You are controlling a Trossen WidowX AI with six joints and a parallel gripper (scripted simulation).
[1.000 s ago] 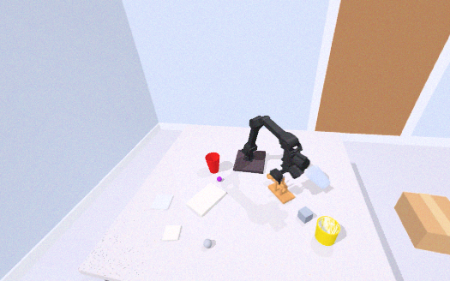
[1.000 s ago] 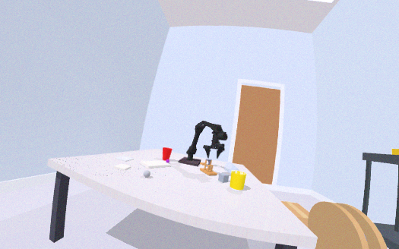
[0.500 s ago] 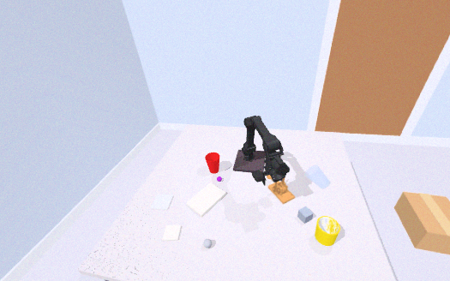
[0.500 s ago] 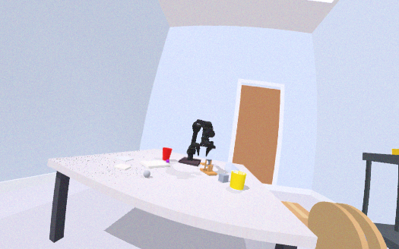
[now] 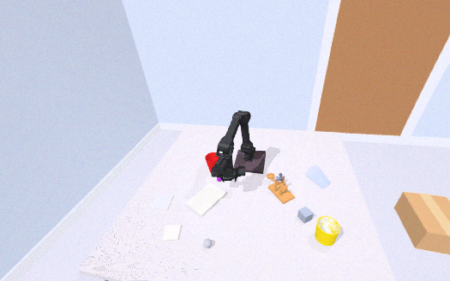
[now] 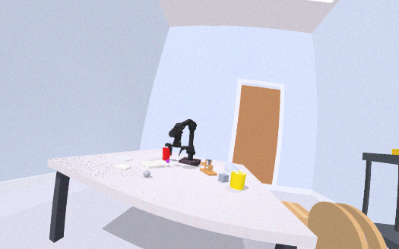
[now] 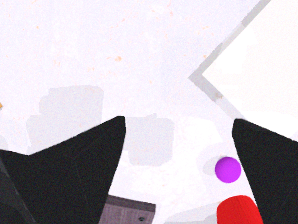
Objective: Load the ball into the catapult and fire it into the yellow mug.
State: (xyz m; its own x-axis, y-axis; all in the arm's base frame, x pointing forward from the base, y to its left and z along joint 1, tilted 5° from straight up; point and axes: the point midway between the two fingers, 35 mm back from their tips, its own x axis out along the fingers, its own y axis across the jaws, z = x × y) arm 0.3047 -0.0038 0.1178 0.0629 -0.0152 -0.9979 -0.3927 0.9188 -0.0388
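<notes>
Now: the purple ball 110 mm to the right of my gripper tip, 70 mm below it and 60 mm behind it. From my gripper tip the other things lie so: wooden catapult (250 mm to the left, 140 mm behind, 40 mm below); then red cup (180 mm to the right, 140 mm behind, 60 mm below); then white slab (110 mm to the right, 100 mm ahead, 80 mm below).
</notes>
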